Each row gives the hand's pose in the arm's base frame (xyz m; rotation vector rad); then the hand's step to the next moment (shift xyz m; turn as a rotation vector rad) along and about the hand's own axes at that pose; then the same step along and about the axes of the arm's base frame.
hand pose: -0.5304 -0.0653 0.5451 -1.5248 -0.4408 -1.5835
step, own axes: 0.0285 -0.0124 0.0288 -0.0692 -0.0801 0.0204
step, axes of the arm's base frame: 0.0121 0.0192 0.0358 -0.0578 0.0835 -0.0361
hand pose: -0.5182 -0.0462 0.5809 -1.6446 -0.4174 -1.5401
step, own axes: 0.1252 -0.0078 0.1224 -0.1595 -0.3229 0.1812
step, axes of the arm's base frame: 0.1000 0.0595 0.1310 -0.1440 0.3758 -0.0247
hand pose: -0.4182 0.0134 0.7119 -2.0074 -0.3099 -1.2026
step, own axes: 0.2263 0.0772 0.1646 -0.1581 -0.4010 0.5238
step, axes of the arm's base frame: 0.2684 0.0269 0.1074 0.0360 0.6730 -0.0770
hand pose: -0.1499 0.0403 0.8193 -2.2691 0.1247 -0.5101
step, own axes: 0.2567 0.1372 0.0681 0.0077 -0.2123 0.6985
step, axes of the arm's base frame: 0.2716 -0.1103 -0.0586 0.2707 0.6233 -0.2670
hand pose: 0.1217 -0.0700 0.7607 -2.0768 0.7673 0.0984
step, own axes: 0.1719 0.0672 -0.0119 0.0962 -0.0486 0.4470
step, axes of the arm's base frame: 0.0986 -0.1199 -0.1005 0.1983 0.3190 -0.2653
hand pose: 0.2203 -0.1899 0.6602 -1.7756 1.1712 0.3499
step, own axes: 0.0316 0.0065 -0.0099 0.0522 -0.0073 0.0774
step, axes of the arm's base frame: 0.0080 -0.0264 -0.0194 0.0512 0.0352 -0.0700
